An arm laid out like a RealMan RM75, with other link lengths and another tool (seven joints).
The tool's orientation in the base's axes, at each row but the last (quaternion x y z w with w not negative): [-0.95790, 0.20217, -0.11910, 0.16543]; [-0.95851, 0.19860, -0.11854, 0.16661]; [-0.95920, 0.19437, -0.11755, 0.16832]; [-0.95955, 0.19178, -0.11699, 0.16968]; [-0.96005, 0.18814, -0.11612, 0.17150]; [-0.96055, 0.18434, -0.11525, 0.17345]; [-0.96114, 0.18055, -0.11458, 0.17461]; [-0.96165, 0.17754, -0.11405, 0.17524]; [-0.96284, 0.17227, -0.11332, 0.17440]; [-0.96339, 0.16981, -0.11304, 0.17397]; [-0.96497, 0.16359, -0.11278, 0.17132]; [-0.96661, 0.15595, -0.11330, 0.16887]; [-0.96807, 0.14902, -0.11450, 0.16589]
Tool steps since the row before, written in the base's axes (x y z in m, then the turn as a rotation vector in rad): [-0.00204, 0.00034, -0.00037, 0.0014, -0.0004, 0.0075]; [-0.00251, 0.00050, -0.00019, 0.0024, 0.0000, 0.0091]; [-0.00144, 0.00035, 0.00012, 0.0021, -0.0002, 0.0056]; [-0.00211, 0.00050, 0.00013, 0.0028, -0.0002, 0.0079]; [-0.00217, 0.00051, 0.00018, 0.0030, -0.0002, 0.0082]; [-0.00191, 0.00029, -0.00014, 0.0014, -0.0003, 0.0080]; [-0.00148, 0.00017, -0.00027, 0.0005, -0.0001, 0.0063]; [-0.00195, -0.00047, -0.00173, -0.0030, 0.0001, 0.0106]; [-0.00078, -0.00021, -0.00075, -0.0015, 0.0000, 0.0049]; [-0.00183, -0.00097, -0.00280, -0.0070, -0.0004, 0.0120]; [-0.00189, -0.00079, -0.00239, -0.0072, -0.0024, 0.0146]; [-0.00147, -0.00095, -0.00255, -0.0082, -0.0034, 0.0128]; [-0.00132, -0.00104, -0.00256, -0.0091, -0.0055, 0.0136]
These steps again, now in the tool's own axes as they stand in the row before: [-0.00202, 0.00055, -0.00017, 0.0026, -0.0029, -0.0066]; [-0.00248, 0.00049, -0.00043, 0.0036, -0.0042, -0.0076]; [-0.00142, 0.00013, -0.00043, 0.0029, -0.0026, -0.0046]; [-0.00208, 0.00021, -0.00059, 0.0039, -0.0037, -0.0065]; [-0.00213, 0.00019, -0.00064, 0.0041, -0.0038, -0.0067]; [-0.00187, 0.00040, -0.00033, 0.0026, -0.0032, -0.0070]; [-0.00145, 0.00041, -0.00012, 0.0015, -0.0024, -0.0056]; [-0.00187, 0.00165, 0.00089, -0.0011, -0.0032, -0.0105]; [-0.00075, 0.00069, 0.00041, -0.0006, -0.0014, -0.0049]; [-0.00177, 0.00243, 0.00176, -0.0044, -0.0021, -0.0130]; [-0.00185, 0.00210, 0.00144, -0.0034, -0.0012, -0.0160]; [-0.00146, 0.00216, 0.00166, -0.0043, 0.0006, -0.0150]; [-0.00133, 0.00218, 0.00170, -0.0043, 0.0024, -0.0165]
